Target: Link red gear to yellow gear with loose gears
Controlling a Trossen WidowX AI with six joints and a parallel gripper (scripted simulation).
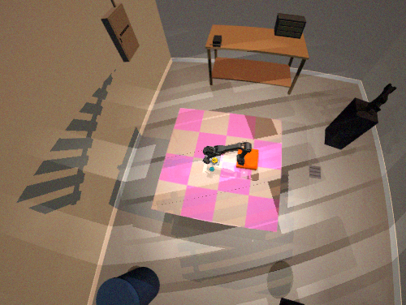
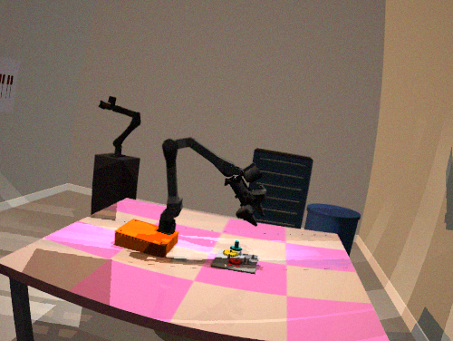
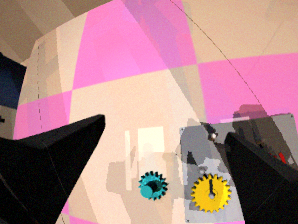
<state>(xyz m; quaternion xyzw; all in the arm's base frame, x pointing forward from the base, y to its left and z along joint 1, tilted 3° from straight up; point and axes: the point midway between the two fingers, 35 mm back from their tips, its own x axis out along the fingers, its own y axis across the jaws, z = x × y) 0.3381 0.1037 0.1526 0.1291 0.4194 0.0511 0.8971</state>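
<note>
My gripper tip is 15 cm above the teal gear, 9 cm past it and 4 cm to the right of it. Round my gripper tip: yellow gear (14 cm below, 9 cm behind, 6 cm to the right); then red gear (15 cm below, 14 cm to the right, 4 cm behind).
</note>
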